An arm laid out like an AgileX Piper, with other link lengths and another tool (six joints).
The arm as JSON. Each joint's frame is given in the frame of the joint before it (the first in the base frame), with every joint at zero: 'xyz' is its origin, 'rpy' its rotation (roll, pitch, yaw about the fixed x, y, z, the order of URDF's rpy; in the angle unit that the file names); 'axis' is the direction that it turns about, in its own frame. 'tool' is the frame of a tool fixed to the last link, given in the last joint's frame.
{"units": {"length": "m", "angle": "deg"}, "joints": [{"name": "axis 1", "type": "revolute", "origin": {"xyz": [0.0, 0.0, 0.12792], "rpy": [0.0, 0.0, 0.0]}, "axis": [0.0, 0.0, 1.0]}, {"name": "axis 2", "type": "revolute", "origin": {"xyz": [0.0, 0.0, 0.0], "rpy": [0.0, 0.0, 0.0]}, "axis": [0.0, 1.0, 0.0]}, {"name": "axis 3", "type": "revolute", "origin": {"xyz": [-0.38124, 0.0, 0.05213], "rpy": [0.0, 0.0, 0.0]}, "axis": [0.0, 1.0, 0.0]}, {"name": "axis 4", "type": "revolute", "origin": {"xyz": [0.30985, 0.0, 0.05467], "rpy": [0.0, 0.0, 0.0]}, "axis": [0.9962, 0.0, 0.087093]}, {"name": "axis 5", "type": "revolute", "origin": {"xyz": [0.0, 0.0, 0.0], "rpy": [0.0, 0.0, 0.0]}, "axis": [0.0, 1.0, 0.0]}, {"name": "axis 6", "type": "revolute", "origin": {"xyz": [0.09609, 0.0, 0.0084], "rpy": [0.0, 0.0, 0.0]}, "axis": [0.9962, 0.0, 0.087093]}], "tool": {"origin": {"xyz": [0.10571, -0.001, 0.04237], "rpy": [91.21, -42.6, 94.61]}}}
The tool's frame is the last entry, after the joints.
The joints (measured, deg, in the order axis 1, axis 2, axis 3, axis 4, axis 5, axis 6), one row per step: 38.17 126.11 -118.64 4.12 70.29 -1.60; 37.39 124.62 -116.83 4.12 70.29 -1.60; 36.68 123.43 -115.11 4.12 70.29 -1.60; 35.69 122.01 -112.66 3.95 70.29 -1.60; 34.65 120.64 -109.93 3.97 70.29 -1.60; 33.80 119.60 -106.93 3.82 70.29 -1.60; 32.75 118.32 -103.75 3.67 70.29 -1.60; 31.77 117.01 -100.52 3.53 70.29 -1.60; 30.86 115.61 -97.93 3.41 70.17 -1.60; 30.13 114.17 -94.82 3.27 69.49 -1.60; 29.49 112.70 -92.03 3.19 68.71 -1.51; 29.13 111.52 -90.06 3.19 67.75 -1.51; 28.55 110.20 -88.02 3.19 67.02 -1.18; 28.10 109.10 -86.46 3.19 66.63 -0.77; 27.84 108.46 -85.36 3.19 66.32 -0.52; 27.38 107.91 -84.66 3.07 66.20 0.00
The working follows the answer.
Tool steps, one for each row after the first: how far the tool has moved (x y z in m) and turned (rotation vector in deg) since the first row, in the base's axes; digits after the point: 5 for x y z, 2 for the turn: -0.00081 -0.01216 0.00457 -0.20 0.25 -0.78; -0.00180 -0.02317 0.00616 -0.52 0.68 -1.49; -0.00314 -0.03879 0.00508 -1.27 1.40 -2.47; -0.00581 -0.05483 0.00142 -2.04 2.52 -3.51; -0.01040 -0.06982 -0.00776 -3.30 4.03 -4.34; -0.01548 -0.08723 -0.01545 -4.49 5.53 -5.37; -0.02209 -0.10410 -0.02306 -5.65 7.06 -6.31; -0.02740 -0.11873 -0.02542 -6.30 7.92 -7.21; -0.03447 -0.13199 -0.03028 -6.93 8.70 -7.94; -0.04111 -0.14349 -0.03283 -7.24 9.16 -8.69; -0.04550 -0.15006 -0.03298 -7.13 9.04 -9.10; -0.05011 -0.15922 -0.03261 -7.04 9.11 -10.05; -0.05438 -0.16663 -0.03175 -7.00 9.27 -10.92; -0.05749 -0.17122 -0.03244 -7.03 9.45 -11.44; -0.05837 -0.17722 -0.03168 -7.04 9.52 -12.38
Tool pose at each row, in the base's axes (x y z in m, rotation vector in deg; rounded; the steps above come from the unrounded poses): 0.52149 0.42649 0.23314 -123.74 -117.79 -18.07; 0.52068 0.41433 0.23771 -124.63 -116.98 -17.68; 0.51969 0.40332 0.23930 -125.46 -116.22 -16.97; 0.51835 0.38770 0.23822 -126.73 -115.26 -15.53; 0.51568 0.37166 0.23456 -127.93 -114.03 -13.62; 0.51109 0.35667 0.22538 -129.02 -113.04 -10.77; 0.50601 0.33926 0.21769 -130.25 -111.78 -8.02; 0.49940 0.32239 0.21008 -131.32 -110.53 -5.25; 0.49409 0.30776 0.20772 -132.27 -109.43 -3.73; 0.48703 0.29450 0.20286 -133.06 -108.51 -2.31; 0.48038 0.28300 0.20031 -133.81 -107.60 -1.57; 0.47599 0.27643 0.20016 -134.22 -107.16 -1.86; 0.47138 0.26727 0.20054 -135.09 -106.04 -1.95; 0.46711 0.25986 0.20139 -135.87 -104.97 -1.92; 0.46400 0.25527 0.20070 -136.33 -104.30 -1.74; 0.46312 0.24927 0.20146 -137.24 -103.21 -1.74

